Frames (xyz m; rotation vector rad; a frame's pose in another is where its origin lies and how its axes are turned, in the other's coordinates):
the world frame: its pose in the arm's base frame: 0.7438 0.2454 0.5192 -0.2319 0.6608 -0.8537
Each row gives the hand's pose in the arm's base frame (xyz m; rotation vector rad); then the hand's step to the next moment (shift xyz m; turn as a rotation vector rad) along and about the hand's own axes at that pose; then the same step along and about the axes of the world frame.
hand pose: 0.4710 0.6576 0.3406 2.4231 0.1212 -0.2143
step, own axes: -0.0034 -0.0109 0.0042 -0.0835 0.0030 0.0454
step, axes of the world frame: -0.0025 0.0043 -0.0111 -0.0078 -0.0691 -0.0648
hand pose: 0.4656 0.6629 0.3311 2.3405 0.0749 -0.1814
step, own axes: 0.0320 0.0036 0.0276 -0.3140 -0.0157 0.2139
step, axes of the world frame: 0.0402 0.0131 0.0029 -0.0021 -0.2508 -0.2858
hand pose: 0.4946 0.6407 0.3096 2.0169 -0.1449 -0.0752
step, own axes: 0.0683 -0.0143 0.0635 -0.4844 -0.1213 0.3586
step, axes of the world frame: 0.0921 0.0169 0.0112 0.0304 -0.3301 -0.5177
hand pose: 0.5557 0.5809 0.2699 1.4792 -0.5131 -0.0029
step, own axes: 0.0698 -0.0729 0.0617 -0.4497 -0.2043 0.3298
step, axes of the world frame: 0.1178 0.0033 0.0103 0.0862 -0.2548 -0.5295
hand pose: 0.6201 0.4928 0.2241 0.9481 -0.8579 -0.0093
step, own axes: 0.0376 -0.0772 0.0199 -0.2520 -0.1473 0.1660
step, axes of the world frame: 0.0867 -0.0125 0.0099 0.0774 -0.1198 -0.3040
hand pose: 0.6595 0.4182 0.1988 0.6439 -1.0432 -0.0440
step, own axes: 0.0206 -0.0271 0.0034 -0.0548 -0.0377 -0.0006
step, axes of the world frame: 0.0288 -0.0119 0.0141 0.0288 0.0084 -0.0594
